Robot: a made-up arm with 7 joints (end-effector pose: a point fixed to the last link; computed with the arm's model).
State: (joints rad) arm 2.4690 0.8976 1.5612 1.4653 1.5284 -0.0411 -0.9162
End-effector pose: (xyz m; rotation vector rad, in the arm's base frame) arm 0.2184 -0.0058 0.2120 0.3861 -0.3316 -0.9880
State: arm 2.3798 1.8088 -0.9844 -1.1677 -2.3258 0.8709 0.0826
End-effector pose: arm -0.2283 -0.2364 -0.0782 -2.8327 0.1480 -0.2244
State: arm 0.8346 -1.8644 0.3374 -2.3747 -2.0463 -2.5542 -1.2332
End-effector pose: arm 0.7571 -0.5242 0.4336 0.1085 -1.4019 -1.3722
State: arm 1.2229 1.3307 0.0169 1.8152 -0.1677 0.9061 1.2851
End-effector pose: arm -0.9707 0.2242 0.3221 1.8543 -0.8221 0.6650
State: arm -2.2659 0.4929 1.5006 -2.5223 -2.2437 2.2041 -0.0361
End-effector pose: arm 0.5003 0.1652 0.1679 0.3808 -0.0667 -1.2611
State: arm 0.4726 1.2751 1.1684 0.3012 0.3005 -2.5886 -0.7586
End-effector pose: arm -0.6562 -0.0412 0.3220 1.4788 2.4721 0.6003
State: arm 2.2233 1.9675 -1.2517 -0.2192 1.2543 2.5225 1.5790
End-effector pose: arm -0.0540 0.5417 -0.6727 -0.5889 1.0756 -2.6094
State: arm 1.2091 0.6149 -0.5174 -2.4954 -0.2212 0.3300 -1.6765
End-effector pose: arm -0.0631 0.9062 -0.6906 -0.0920 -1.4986 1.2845
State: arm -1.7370 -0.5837 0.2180 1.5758 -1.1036 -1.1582 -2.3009
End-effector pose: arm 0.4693 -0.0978 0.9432 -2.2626 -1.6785 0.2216
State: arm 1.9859 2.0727 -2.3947 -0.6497 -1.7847 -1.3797 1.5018
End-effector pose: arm -0.0361 -0.0552 0.2260 -0.3251 2.5266 0.6512
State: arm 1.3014 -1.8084 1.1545 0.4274 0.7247 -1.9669 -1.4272
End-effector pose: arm 0.1755 0.0880 -0.2179 1.0421 -0.3625 1.3756
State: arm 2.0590 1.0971 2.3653 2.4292 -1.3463 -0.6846 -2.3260
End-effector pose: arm 0.1532 -0.3385 0.6035 2.7491 -0.9727 -0.5704
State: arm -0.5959 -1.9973 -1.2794 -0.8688 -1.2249 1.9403 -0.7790
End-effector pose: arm -0.3626 -0.8054 0.5489 -1.5888 1.4201 1.1511
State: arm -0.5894 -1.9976 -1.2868 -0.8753 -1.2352 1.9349 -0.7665
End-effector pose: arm -0.3635 -0.8045 0.5418 -1.5861 1.4020 1.1575
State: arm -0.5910 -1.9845 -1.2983 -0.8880 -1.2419 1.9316 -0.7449
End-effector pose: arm -0.3600 -0.8115 0.5213 -1.5887 1.3574 1.1645
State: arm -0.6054 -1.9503 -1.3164 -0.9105 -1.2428 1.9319 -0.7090
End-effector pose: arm -0.3482 -0.8300 0.4796 -1.5987 1.2709 1.1723
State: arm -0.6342 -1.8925 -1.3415 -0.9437 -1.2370 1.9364 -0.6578
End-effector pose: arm -0.3235 -0.8580 0.4140 -1.6143 1.1379 1.1797
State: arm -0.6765 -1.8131 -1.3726 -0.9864 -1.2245 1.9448 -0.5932
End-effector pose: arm -0.2822 -0.8893 0.3269 -1.6312 0.9621 1.1838
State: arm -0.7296 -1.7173 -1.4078 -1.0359 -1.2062 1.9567 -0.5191
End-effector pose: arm -0.2227 -0.9148 0.2253 -1.6433 0.7542 1.1807
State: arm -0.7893 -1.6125 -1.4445 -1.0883 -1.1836 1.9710 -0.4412
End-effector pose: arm -0.1479 -0.9268 0.1204 -1.6471 0.5306 1.1669
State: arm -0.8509 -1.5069 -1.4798 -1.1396 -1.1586 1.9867 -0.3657
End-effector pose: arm -0.0648 -0.9227 0.0242 -1.6418 0.3095 1.1414
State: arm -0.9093 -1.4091 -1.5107 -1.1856 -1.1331 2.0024 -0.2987
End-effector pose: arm 0.0165 -0.9055 -0.0539 -1.6293 0.1096 1.1062
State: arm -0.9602 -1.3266 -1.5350 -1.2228 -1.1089 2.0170 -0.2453
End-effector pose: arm 0.0861 -0.8826 -0.1106 -1.6131 -0.0534 1.0663
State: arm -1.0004 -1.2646 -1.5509 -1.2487 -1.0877 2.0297 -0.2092
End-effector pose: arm 0.1371 -0.8621 -0.1476 -1.5967 -0.1693 1.0282
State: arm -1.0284 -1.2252 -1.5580 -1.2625 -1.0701 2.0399 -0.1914
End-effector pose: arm 0.1667 -0.8494 -0.1693 -1.5833 -0.2351 0.9971
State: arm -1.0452 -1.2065 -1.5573 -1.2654 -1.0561 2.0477 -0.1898
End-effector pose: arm 0.1768 -0.8458 -0.1804 -1.5737 -0.2562 0.9751
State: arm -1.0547 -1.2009 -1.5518 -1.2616 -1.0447 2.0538 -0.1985
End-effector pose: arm 0.1747 -0.8486 -0.1855 -1.5674 -0.2494 0.9597
